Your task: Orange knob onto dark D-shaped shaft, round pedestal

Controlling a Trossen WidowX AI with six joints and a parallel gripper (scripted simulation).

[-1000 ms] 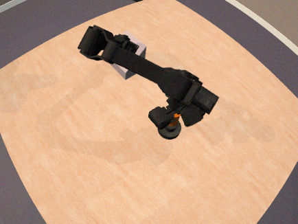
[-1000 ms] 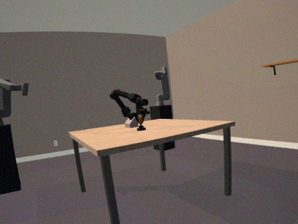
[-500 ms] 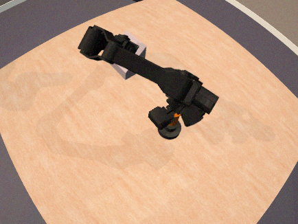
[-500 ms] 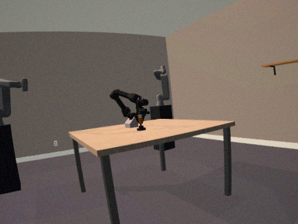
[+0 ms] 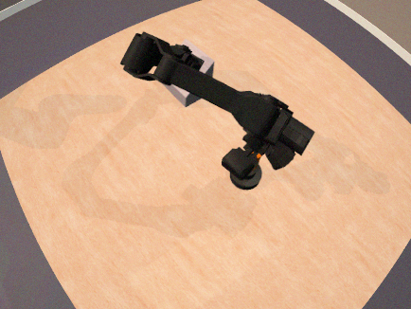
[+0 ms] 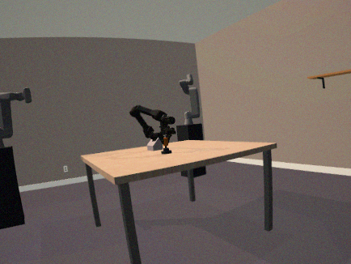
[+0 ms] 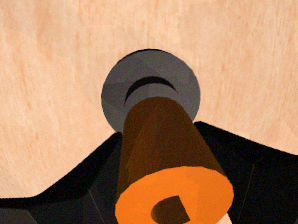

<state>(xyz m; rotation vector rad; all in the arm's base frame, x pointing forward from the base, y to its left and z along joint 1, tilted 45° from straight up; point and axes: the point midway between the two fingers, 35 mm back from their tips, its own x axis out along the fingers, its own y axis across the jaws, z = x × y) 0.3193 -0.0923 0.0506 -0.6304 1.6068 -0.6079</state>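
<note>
Now: gripper tip 4 cm above the round pedestal. The rest, counted from my gripper tip: orange knob: 2 cm above.
</note>
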